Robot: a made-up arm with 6 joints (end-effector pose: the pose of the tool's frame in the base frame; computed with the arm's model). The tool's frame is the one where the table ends. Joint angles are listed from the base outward.
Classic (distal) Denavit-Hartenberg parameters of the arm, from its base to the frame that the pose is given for. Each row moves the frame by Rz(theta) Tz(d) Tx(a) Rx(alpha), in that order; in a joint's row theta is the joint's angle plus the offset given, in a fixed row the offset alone. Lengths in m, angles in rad.
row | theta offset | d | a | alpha
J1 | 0 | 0.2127 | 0 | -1.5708
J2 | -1.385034 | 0 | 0.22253 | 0
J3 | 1.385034 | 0 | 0.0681 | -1.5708
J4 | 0 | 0.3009 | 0 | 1.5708
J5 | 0 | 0 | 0.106 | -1.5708
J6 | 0 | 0.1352 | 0 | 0
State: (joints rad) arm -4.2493 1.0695 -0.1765 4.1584 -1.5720 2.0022
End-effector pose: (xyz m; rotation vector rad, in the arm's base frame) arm -0.1287 0.0006 0.1619 1.2632 0.8261 -2.2604
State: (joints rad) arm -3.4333 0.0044 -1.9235 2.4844 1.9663 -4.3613
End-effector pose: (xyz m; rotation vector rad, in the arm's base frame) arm -0.3163 -0.0106 0.7368 0.3061 1.0280 -1.3629
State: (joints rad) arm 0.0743 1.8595 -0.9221 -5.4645 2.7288 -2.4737
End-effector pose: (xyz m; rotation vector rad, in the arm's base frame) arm -0.0081 0.1102 0.0095 -0.3437 0.6131 0.0648
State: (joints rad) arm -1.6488 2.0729 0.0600 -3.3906 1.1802 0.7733
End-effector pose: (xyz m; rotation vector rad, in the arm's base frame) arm 0.0433 0.2867 0.1844 -2.1377 -0.7747 -0.7862
